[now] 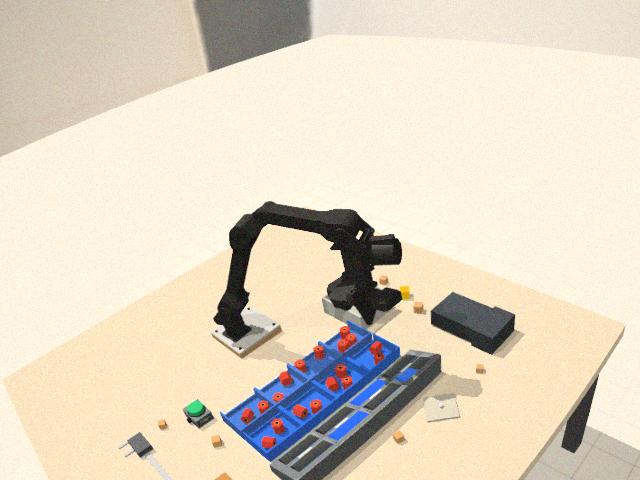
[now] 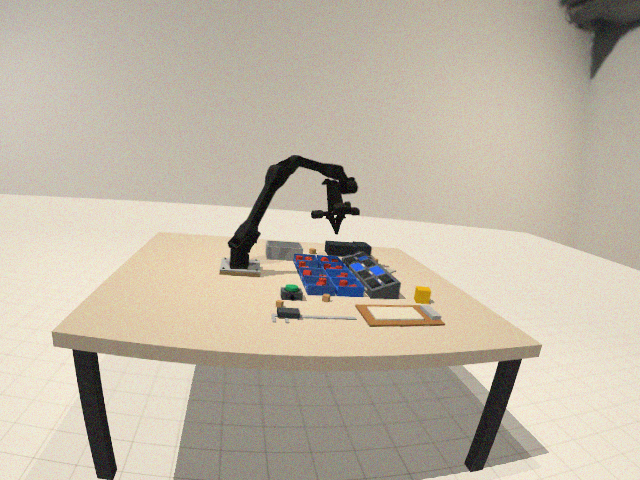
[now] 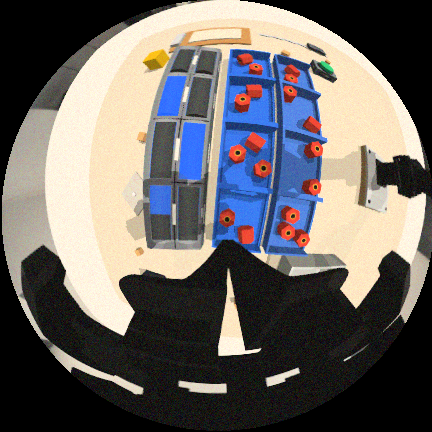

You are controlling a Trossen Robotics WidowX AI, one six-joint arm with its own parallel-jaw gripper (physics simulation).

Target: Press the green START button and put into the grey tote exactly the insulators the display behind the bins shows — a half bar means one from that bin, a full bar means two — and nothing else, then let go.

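Frame: origin at the arm's base, x ahead, y left, z up, level; centimetres.
Seen in the pictures: gripper, fingertip midpoint: [image 1: 369, 324] [image 2: 336, 234] [image 3: 226, 244]; arm's base, link origin: [image 1: 236, 331] [image 2: 238, 266] [image 3: 380, 173].
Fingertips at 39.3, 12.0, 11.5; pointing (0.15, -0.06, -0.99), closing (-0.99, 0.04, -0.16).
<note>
Pixels of each thing's top centre, then the offset from my fingertips to it, as dx, dy, dz. "pt": a spot on its surface instead.
- grey tote, top centre: [image 3: 310, 290] [image 1: 356, 295] [image 2: 284, 244] -17.9, +15.5, -8.4
- upright, top centre: [image 3: 226, 219] [image 1: 378, 355] +0.8, +0.9, -10.6
- half bar, top centre: [image 3: 153, 215] [image 1: 414, 365] +12.2, +0.0, -7.4
- green START button, top centre: [image 1: 194, 406] [image 2: 292, 285] -24.4, -38.3, -9.7
- black box, top centre: [image 1: 472, 312] [image 2: 348, 243] +13.9, +24.3, -8.2
- yellow block, top centre: [image 1: 404, 289] -10.2, +27.3, -11.1
- white plate, surface spot: [image 1: 442, 409] [image 3: 132, 191] pt +22.5, -3.9, -13.1
- caliper, top centre: [image 1: 147, 462] [image 2: 315, 313] -21.1, -56.3, -11.8
- clipboard, top centre: [image 2: 400, 310] +5.1, -54.6, -12.0
My gripper [image 1: 369, 321] [image 2: 336, 232] [image 3: 226, 244] is shut and empty, raised above the table past the end of the blue bins [image 1: 232, 421] [image 2: 349, 290] [image 3: 243, 199], near the grey tote [image 1: 336, 310] [image 2: 283, 250] [image 3: 320, 262]. The tote's inside is hidden. Red insulators lie in all bins; the end bin nearest the gripper on the display side holds two, one upright [image 1: 378, 357] [image 3: 227, 218] and one on its side [image 1: 375, 347] [image 3: 245, 234]. The display [image 1: 381, 415] [image 2: 385, 291] shows two full blue bars [image 3: 171, 96] [image 3: 192, 150] and one half bar [image 3: 160, 200]. The green START button [image 1: 196, 408] [image 2: 292, 288] [image 3: 326, 67] stands apart.
A black box [image 1: 470, 321] [image 2: 347, 248] stands beyond the display's far end. A yellow block [image 1: 404, 292] lies behind the gripper. A white plate [image 1: 442, 409] [image 3: 133, 194], small orange cubes, a caliper [image 1: 139, 443] [image 2: 287, 312] and a clipboard [image 2: 395, 312] [image 3: 220, 35] lie around.
</note>
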